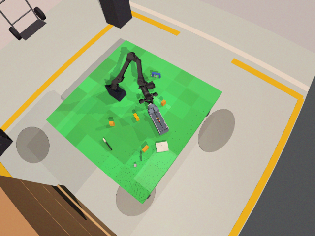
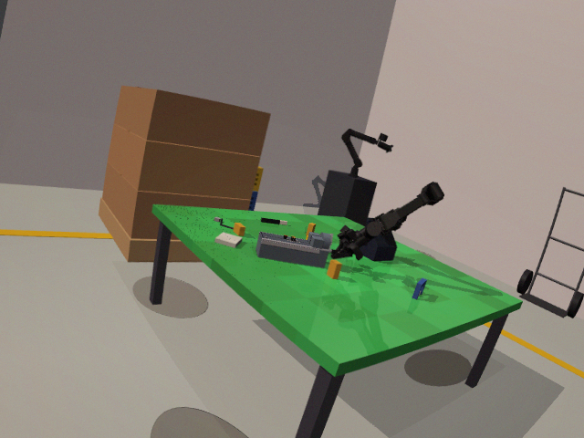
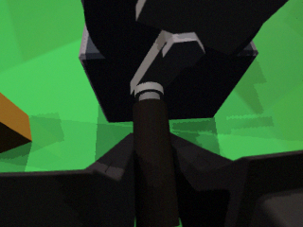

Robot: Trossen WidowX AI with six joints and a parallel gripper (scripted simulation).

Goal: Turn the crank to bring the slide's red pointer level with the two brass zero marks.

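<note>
Right now the dark handle is 2 cm behind my gripper tip, 1 cm to the left of it and 3 cm above it. The rest, counted from my gripper tip: blue bracket 18 cm behind, 32 cm to the left; then red pointer 16 cm ahead, 11 cm to the right, 5 cm above; then white pad 30 cm ahead, 28 cm to the right, 3 cm below.
</note>
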